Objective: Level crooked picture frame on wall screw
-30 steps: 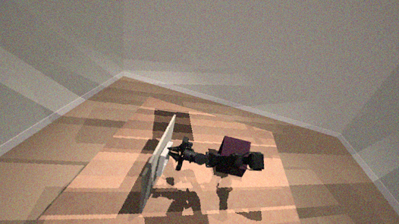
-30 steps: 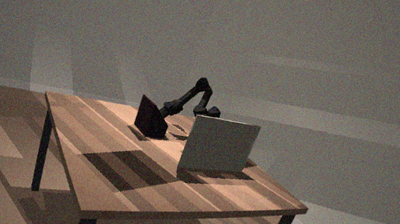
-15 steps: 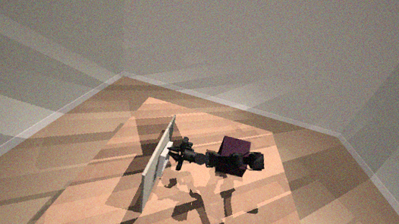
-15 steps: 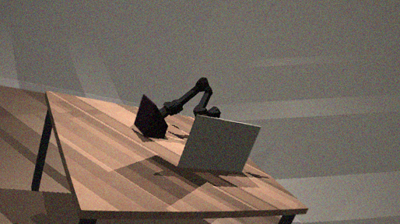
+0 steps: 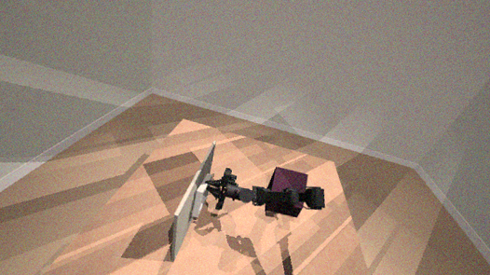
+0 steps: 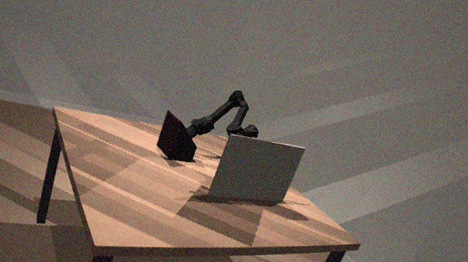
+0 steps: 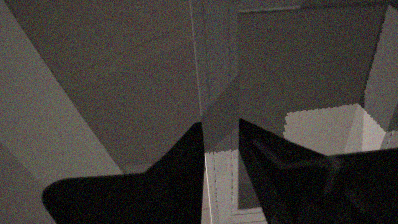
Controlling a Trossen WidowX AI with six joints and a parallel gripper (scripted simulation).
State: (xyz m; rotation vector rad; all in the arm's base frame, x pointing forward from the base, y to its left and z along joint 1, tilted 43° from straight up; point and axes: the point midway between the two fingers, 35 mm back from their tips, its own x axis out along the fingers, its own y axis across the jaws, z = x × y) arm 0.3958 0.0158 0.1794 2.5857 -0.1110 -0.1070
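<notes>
Right now the picture frame is 10 mm ahead of my gripper tip, 10 mm to the left of it and 50 mm below it. From my gripper tip the other things lie so: grey wall panel 20 mm ahead, 10 mm to the left, 60 mm below.
</notes>
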